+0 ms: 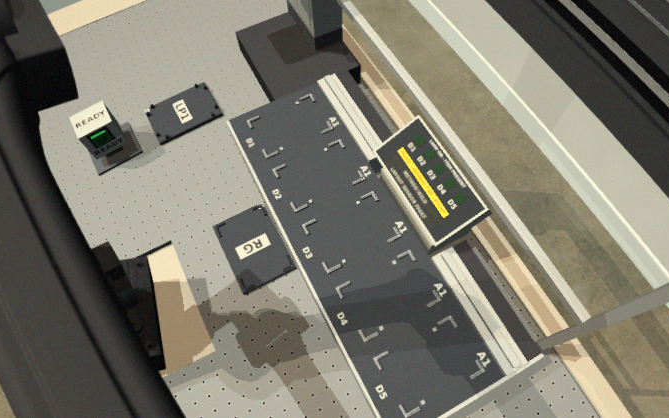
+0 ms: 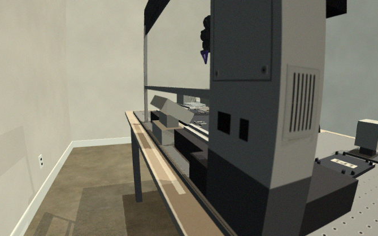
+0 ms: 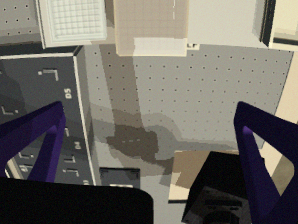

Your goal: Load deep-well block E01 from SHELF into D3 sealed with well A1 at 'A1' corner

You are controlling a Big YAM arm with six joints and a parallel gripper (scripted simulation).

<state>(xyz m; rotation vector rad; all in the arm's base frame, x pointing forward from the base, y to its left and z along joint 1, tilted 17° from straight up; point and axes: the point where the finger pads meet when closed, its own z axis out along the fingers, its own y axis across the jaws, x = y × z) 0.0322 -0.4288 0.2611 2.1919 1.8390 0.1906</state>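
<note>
Right now the deep-well block is 20 cm below my hand, 2 cm to the right of it and 1 cm behind it. From my hand the other things lie so: ready key (78 cm to the left, 24 cm below, 6 cm ahead); regrip nest RG (44 cm to the left, 31 cm below, 16 cm ahead); shelf label (32 cm below, 8 cm to the left, 4 cm behind).
</note>
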